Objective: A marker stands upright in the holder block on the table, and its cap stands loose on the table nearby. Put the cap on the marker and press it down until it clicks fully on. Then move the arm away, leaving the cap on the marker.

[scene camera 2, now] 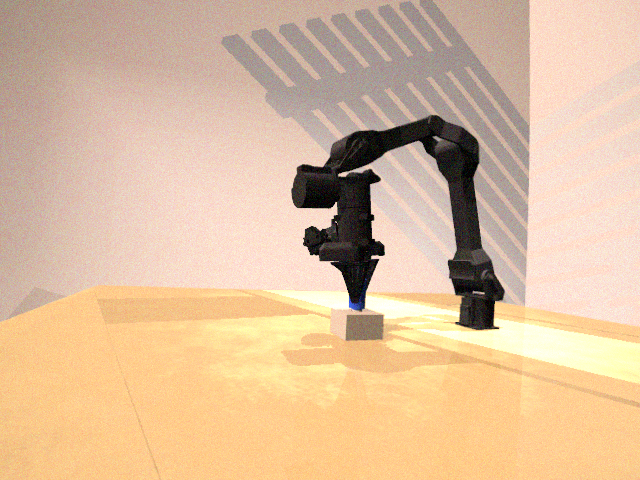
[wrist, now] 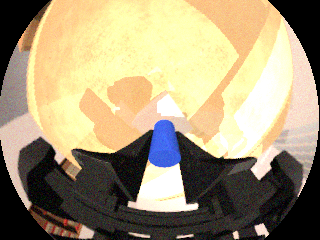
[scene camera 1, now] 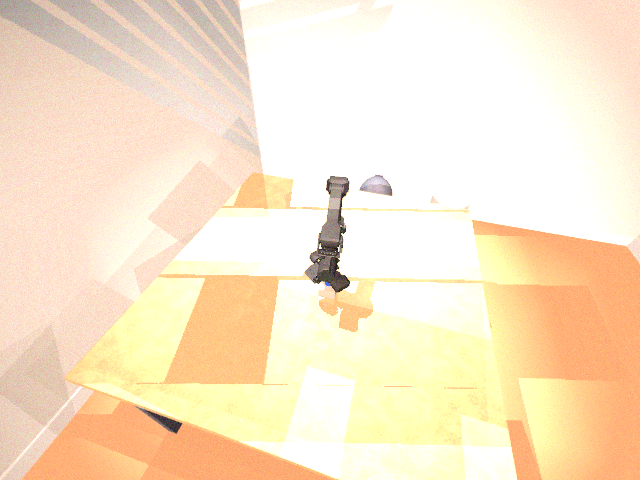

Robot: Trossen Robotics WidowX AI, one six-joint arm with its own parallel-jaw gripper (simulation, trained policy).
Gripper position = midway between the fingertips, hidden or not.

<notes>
In view: the gripper [scene camera 2: 357,301] and a blue cap [wrist: 164,153].
The gripper is seen too in the wrist view [wrist: 164,133].
</notes>
